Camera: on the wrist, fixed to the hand. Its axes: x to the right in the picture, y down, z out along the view.
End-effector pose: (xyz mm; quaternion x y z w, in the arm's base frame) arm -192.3 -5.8 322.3 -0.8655 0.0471 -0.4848 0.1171
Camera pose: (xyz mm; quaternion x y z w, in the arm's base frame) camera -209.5 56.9 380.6 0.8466 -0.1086 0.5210 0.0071
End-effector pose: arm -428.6 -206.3 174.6 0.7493 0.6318 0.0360 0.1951
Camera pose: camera -504.1 -162.4 175.2 0.7070 0.6386 0.1580 0.2596
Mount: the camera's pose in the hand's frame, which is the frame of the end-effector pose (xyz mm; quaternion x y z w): 27.0 -75.7 -34.1 -0.1334 0.0535 -0.0103 0.9896
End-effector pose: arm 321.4 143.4 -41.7 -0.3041 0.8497 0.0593 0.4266
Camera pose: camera 328.7 57.4 -28.8 -0.3698 0.8526 0.1514 0.3367
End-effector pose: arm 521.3 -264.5 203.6 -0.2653 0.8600 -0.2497 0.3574
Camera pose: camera 500.5 -329.1 258.6 -0.3057 0.9007 -0.1502 0.2697
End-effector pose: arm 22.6 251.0 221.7 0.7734 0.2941 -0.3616 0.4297
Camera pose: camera -9.6 319.5 178.2 0.7243 0.3702 -0.2816 0.5089
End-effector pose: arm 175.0 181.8 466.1 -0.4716 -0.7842 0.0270 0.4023
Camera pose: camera 136.8 148.9 537.4 -0.5137 -0.7630 -0.1073 0.3774
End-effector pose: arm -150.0 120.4 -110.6 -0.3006 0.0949 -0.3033 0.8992
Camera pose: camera -177.5 39.6 -92.3 -0.4022 0.1794 -0.3128 0.8416
